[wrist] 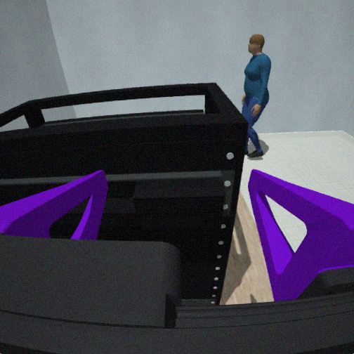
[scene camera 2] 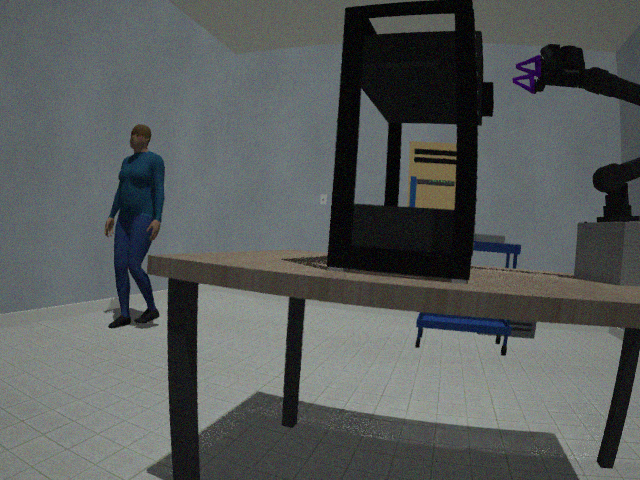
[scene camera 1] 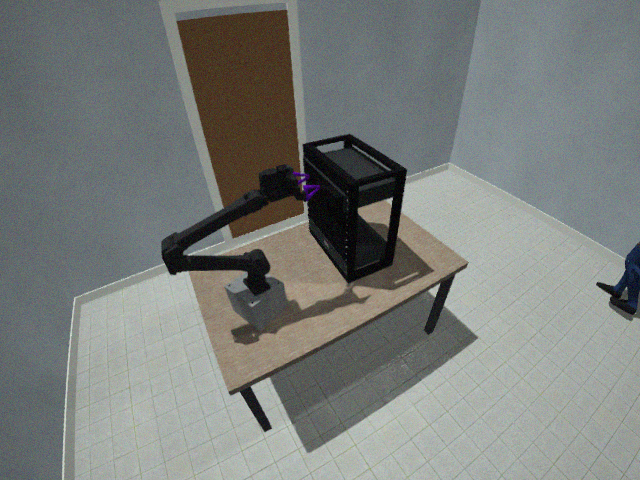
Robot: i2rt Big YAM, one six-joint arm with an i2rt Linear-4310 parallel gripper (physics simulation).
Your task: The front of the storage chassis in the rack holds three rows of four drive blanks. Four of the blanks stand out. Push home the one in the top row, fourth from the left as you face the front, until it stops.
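Pixels of known places: gripper, fingertip midpoint: [scene camera 2: 514, 73] [scene camera 1: 314, 181]; arm's base, link origin: [scene camera 2: 617, 221] [scene camera 1: 256, 285].
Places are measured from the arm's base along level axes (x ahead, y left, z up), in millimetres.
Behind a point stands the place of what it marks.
The black rack [scene camera 1: 351, 232] @(z 173, x 443, y -167 mm) [scene camera 2: 343, 155] @(z 59, x 821, y 258 mm) [wrist: 125, 131] stands on the table, with the dark storage chassis [scene camera 2: 413, 77] @(z 274, x 675, y 197 mm) [wrist: 200, 176] in its upper part. In the wrist view, a dark block [wrist: 177, 190] juts from the right part of the chassis front, below a grey top strip. In scene camera 2, a block [scene camera 2: 487, 99] @(z 281, x 464, y 86 mm) stands out low on the front. The blank edges are too dark to tell rows or the top-row fourth blank surely. My gripper [scene camera 1: 313, 181] @(z 437, x 332, y -57 mm) [scene camera 2: 515, 72] @(z 437, x 332, y -57 mm) [wrist: 177, 177] is open and empty, in front of the chassis's upper part, apart from it.
The rack's right front post with its pale screw holes [wrist: 225, 206] runs down between my fingers in the wrist view. The wooden table [scene camera 1: 289, 258] @(z -180, x 315, y 213 mm) [scene camera 2: 232, 268] @(z -184, x 1006, y 359 mm) bears the rack and the grey arm base [scene camera 1: 258, 304] @(z -4, x -53, y -100 mm) [scene camera 2: 599, 253] @(z -99, x 85, y 40 mm). A person [scene camera 2: 136, 191] [wrist: 257, 75] stands beyond the rack.
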